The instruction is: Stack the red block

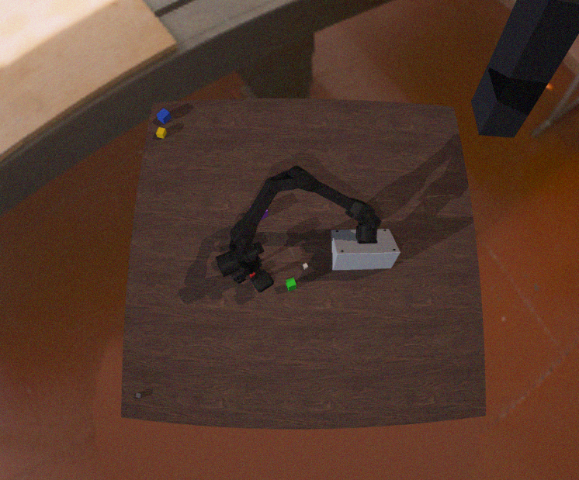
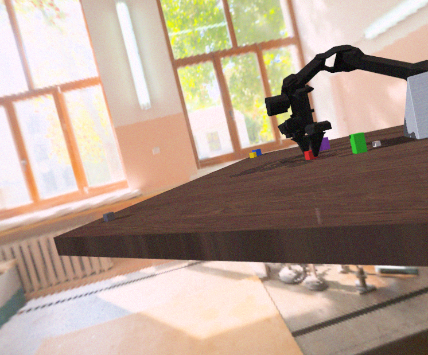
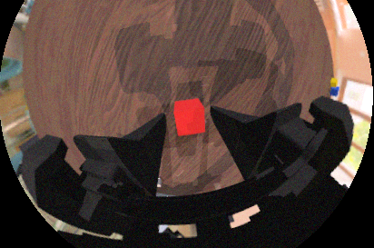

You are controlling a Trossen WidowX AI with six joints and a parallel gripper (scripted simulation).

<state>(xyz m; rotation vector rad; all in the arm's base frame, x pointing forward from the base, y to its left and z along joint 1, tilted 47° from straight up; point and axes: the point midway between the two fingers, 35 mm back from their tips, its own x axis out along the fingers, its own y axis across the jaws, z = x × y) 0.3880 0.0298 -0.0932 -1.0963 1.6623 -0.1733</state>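
My gripper tip is now 18 cm past the small white block and 2 cm to the left of it. From my gripper tip the other things lie so: purple block 22 cm to the right, 2 cm behind, 2 cm above; yellow block 58 cm to the right, 39 cm ahead, 1 cm above; red block 1 cm above.
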